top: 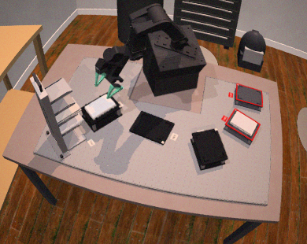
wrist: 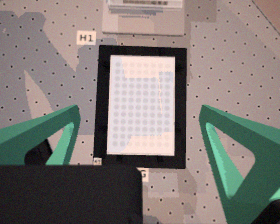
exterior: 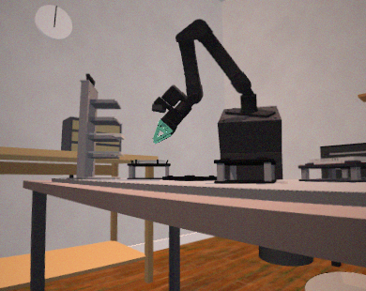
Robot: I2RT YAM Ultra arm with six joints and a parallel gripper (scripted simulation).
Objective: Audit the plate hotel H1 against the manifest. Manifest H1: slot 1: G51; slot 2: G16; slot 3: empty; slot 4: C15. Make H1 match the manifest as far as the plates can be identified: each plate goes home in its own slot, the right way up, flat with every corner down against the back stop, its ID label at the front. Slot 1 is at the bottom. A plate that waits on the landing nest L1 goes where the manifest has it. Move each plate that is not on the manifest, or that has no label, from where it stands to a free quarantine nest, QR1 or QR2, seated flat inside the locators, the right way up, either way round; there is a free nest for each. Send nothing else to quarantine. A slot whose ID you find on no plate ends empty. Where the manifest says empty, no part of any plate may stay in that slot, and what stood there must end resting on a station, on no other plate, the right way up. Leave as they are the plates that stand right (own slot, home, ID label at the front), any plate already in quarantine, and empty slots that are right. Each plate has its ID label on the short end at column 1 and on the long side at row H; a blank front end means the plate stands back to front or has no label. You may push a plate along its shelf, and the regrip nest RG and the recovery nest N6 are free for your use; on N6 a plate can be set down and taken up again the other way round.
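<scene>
Now: the black regrip nest 10 cm below my hand, 2 cm ahead of it and 1 cm to the right of it. Round my hand: recovery nest N6: 23 cm to the left, 15 cm below, 1 cm ahead; then RG label: 16 cm below, 7 cm behind, 5 cm to the left; then H1 tag: 17 cm ahead, 16 cm below.
</scene>
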